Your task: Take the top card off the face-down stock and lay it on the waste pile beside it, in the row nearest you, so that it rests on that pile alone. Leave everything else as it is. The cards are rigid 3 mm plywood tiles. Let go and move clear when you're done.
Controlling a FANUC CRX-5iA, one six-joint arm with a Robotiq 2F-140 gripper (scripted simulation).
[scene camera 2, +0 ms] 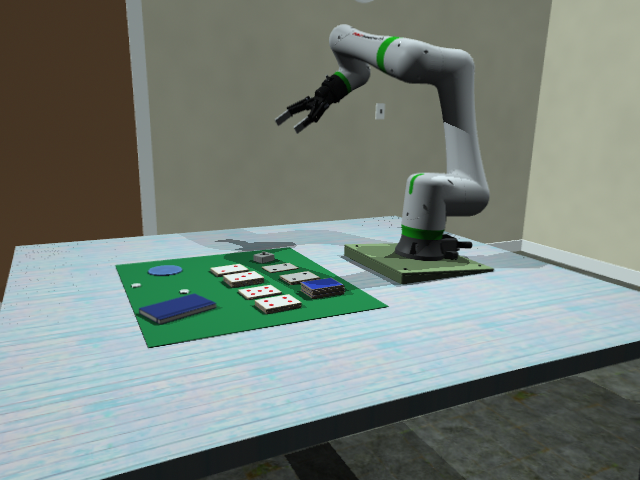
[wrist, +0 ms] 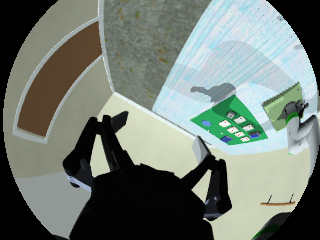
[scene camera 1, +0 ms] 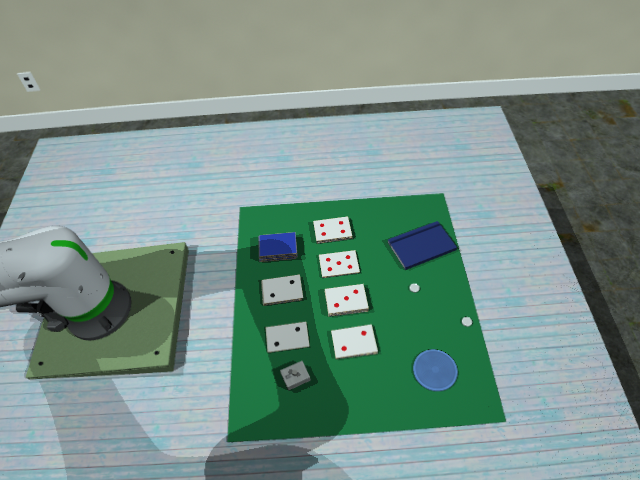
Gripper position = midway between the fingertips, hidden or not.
In view: my gripper (scene camera 2: 285, 126), a blue disc (scene camera 1: 435, 370), a dark blue box (scene camera 1: 426, 243), a red-pipped card (scene camera 1: 341, 263) and a green mat (scene camera 1: 374, 393).
The dark blue box also shows in scene camera 2 (scene camera 2: 171, 310). My gripper also shows in the wrist view (wrist: 161, 130). The green mat is seen too in scene camera 2 (scene camera 2: 234, 313) and in the wrist view (wrist: 218, 113).
